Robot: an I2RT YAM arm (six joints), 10 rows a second.
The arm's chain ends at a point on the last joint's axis. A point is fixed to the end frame.
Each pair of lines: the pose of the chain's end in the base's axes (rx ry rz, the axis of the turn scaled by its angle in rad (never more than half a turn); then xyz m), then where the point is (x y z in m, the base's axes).
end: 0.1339 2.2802 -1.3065 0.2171 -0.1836 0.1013
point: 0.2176 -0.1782 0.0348
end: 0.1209 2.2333 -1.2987 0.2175 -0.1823 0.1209
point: 0.2203 -0.1779 0.0544
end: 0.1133 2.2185 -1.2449 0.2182 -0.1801 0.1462
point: 0.2228 -0.1739 0.0799
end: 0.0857 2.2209 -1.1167 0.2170 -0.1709 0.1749
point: 0.2232 -0.1595 0.1094
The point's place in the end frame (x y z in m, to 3 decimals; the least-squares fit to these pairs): 0.030 0.055 0.023
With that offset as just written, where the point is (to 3 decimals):
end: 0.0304 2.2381 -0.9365 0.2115 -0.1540 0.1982
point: 0.218 -0.135 0.135
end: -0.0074 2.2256 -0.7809 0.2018 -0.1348 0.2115
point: 0.208 -0.109 0.150
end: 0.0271 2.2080 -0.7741 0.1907 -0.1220 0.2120
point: 0.199 -0.096 0.151
